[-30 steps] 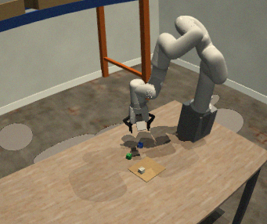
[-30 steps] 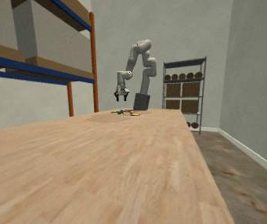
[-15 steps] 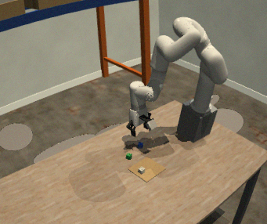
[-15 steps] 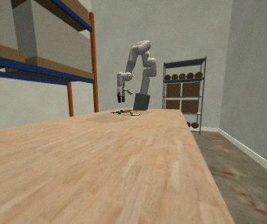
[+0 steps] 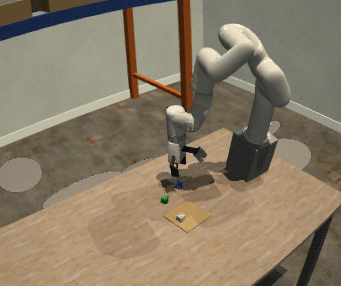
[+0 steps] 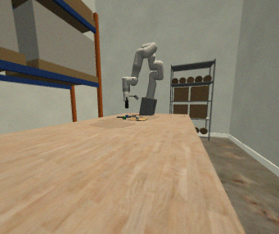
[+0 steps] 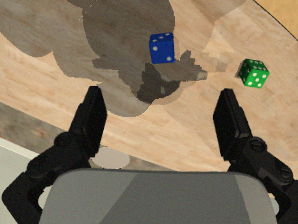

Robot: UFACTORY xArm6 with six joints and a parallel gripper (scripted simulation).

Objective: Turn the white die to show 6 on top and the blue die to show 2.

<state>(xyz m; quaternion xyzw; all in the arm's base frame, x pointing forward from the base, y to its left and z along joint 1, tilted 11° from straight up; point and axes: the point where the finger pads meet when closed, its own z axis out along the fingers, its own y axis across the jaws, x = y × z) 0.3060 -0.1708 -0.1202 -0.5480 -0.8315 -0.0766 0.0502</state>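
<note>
My hand is 90 mm above the blue die. From my hand the other things lie so: green die 110 mm ahead, 20 mm to the left, 90 mm below; tan mat 120 mm ahead, 150 mm to the left, 100 mm below; white die 150 mm ahead, 150 mm to the left, 90 mm below.
</note>
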